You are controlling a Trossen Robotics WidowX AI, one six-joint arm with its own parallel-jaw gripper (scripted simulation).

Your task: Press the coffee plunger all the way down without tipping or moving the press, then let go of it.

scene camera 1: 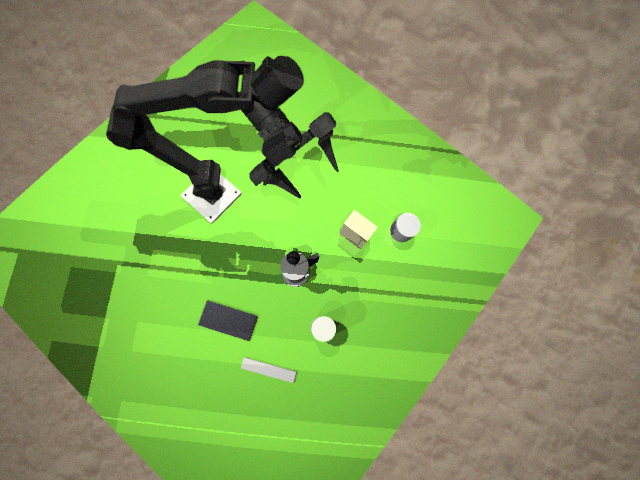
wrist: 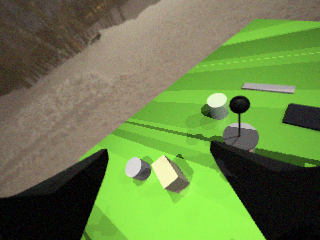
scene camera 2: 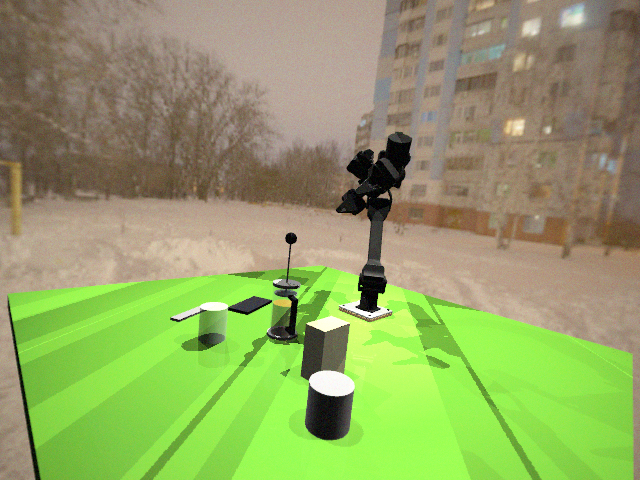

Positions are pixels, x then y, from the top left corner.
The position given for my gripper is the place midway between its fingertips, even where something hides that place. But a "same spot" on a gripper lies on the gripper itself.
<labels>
My gripper shows in scene camera 1, in the wrist view and in scene camera 2 (pixel 345 202). A coffee press shows in scene camera 1, in the wrist view (pixel 241 135) and in scene camera 2. One and the same spot on the coffee press: (scene camera 1: pixel 294 266) is (scene camera 2: pixel 286 281). One and the same spot on my gripper: (wrist: pixel 273 192) is (scene camera 1: pixel 281 177).
</labels>
